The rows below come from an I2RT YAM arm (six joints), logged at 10 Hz.
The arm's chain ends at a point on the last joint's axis. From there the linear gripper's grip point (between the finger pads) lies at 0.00 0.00 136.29 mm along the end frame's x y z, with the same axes.
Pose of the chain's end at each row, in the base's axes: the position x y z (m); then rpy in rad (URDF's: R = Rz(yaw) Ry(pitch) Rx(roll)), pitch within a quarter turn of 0, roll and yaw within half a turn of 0:
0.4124 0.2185 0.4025 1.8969 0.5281 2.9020
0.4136 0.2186 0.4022 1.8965 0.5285 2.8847
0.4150 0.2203 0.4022 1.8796 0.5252 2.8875
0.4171 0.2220 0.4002 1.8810 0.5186 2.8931
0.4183 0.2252 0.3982 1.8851 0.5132 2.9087
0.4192 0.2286 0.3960 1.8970 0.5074 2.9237
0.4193 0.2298 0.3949 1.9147 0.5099 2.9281
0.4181 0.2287 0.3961 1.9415 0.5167 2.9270
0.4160 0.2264 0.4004 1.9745 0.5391 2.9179
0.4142 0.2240 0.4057 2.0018 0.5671 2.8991
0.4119 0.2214 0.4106 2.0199 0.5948 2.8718
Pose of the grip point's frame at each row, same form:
0.4644 0.3387 0.3648 1.8969 0.5281 2.9020
0.4677 0.3379 0.3645 1.8965 0.5285 2.8847
0.4677 0.3408 0.3664 1.8796 0.5252 2.8875
0.4690 0.3427 0.3641 1.8810 0.5186 2.8931
0.4683 0.3465 0.3615 1.8851 0.5132 2.9087
0.4678 0.3501 0.3578 1.8970 0.5074 2.9237
0.4684 0.3504 0.3548 1.9147 0.5099 2.9281
0.4690 0.3476 0.3532 1.9415 0.5167 2.9270
0.4706 0.3425 0.3545 1.9745 0.5391 2.9179
0.4736 0.3369 0.3577 2.0018 0.5671 2.8991
0.4766 0.3309 0.3616 2.0199 0.5948 2.8718

